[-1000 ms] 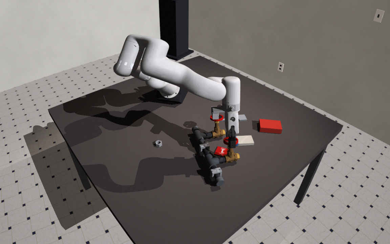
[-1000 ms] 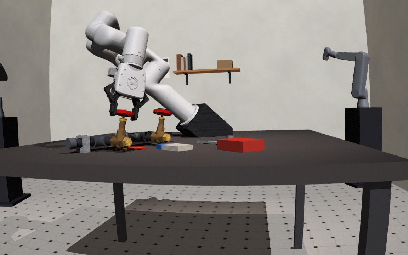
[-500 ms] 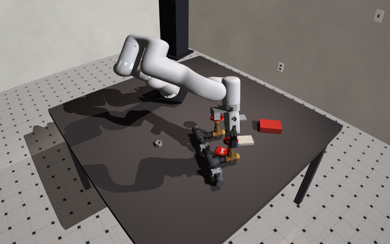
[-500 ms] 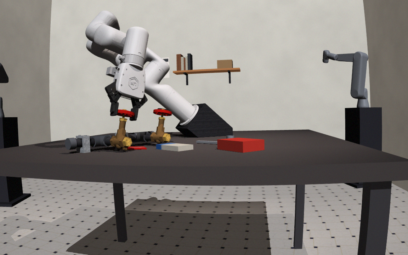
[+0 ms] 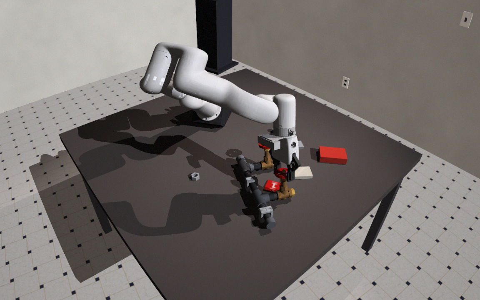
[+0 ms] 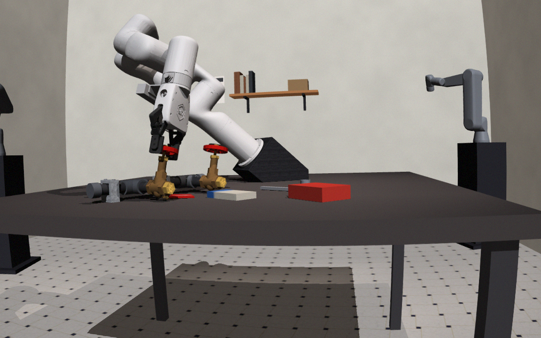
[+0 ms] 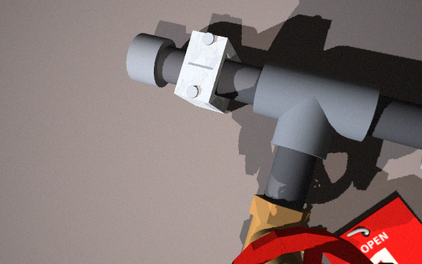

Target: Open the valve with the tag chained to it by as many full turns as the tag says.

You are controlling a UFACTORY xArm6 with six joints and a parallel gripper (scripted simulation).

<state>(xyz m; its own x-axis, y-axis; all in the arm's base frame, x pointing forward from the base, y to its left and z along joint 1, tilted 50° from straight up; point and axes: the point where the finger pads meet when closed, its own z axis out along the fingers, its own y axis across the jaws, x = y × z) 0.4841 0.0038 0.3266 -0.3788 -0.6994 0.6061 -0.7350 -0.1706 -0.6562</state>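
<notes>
Now: the red tag 50 mm behind my hand, 20 mm to the left of it and 110 mm below it. Also, from my hand: grey nut 330 mm behind, 110 mm to the right, 110 mm below; then cable-tie box 150 mm to the left, 110 mm below; then grey flat tool 120 mm behind, 310 mm to the left, 110 mm below.
</notes>
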